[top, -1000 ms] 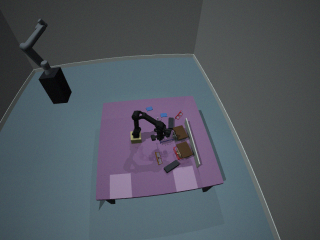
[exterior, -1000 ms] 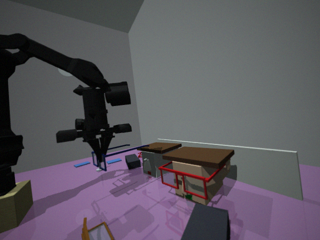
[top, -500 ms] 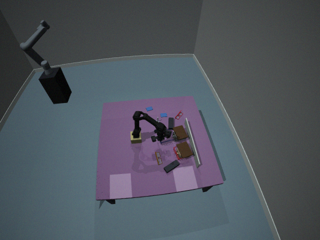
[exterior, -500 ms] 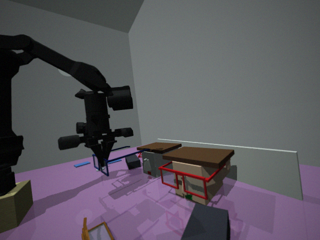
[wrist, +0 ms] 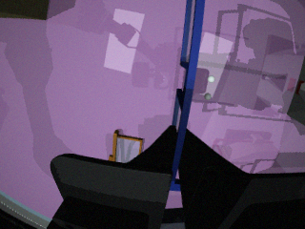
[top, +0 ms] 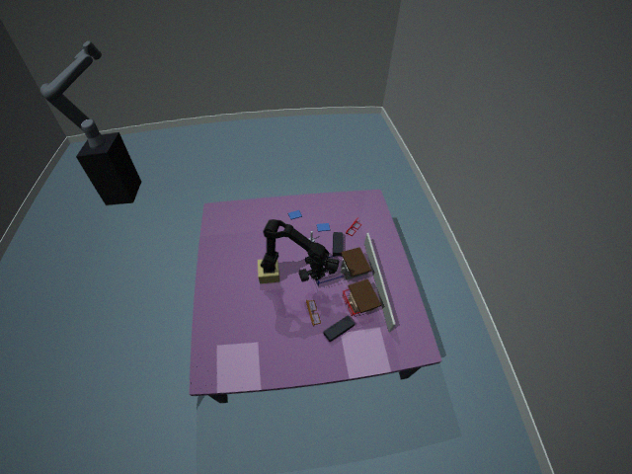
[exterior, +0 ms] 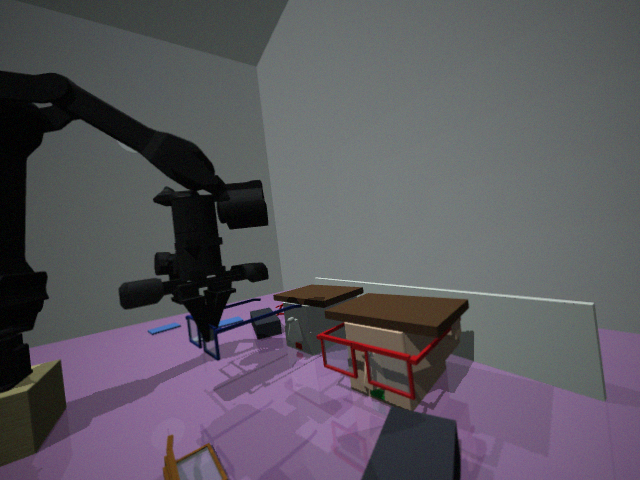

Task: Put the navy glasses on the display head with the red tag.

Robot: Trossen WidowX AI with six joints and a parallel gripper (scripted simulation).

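Now: gripper tip 21 cm short of the pale display head, 9 cm to the right of it and 4 cm above it. The rest, counted from my gripper tip: upright panel (35 cm ahead, 1 cm to the right, 4 cm below); then post stand (34 cm to the left, 7 cm below); then tan display head (22 cm ahead, 13 cm to the right, 4 cm below).
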